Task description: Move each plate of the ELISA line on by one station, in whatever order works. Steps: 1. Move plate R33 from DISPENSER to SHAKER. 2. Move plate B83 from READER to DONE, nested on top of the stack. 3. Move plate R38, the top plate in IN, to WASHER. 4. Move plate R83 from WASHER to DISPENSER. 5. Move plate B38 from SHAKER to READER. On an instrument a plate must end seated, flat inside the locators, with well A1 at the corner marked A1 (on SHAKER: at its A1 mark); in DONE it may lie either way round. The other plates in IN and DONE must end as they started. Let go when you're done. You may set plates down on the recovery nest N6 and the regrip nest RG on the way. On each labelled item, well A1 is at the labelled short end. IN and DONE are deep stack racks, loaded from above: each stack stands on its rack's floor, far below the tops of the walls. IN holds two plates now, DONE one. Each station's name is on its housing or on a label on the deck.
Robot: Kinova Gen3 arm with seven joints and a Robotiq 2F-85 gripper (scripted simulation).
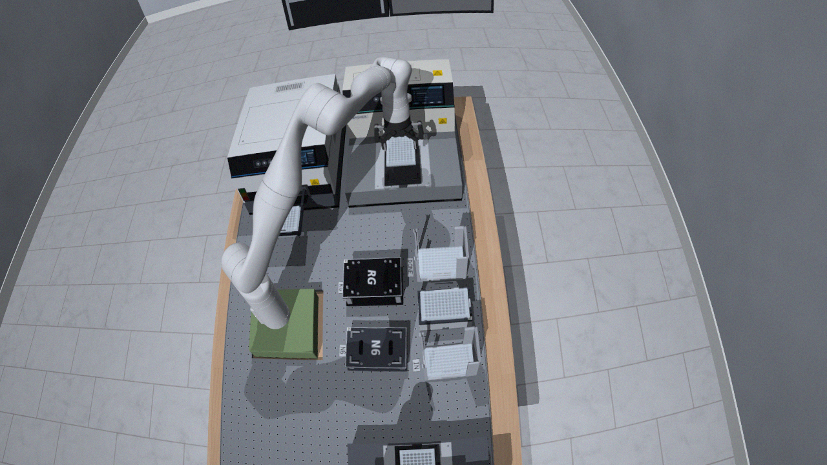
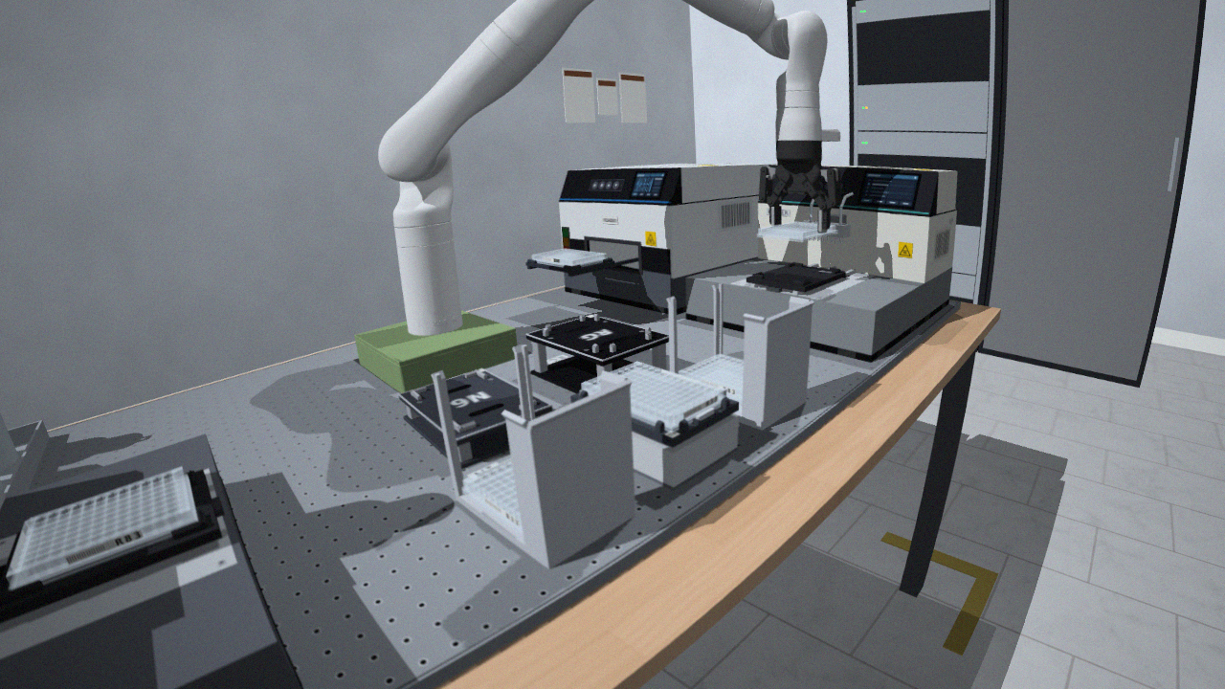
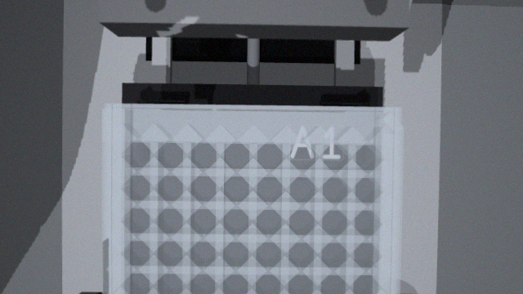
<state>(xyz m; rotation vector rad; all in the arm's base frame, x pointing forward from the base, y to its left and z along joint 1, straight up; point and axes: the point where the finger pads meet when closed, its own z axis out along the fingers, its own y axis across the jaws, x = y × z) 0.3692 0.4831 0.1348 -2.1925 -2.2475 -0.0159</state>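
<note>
Right now the washer nest is 9 cm below my hand. Also, from my hand: plate R38: 1 cm below; plate B83: 31 cm to the right, 15 cm below, 11 cm ahead; washer head: 10 cm to the left, 1 cm below.
</note>
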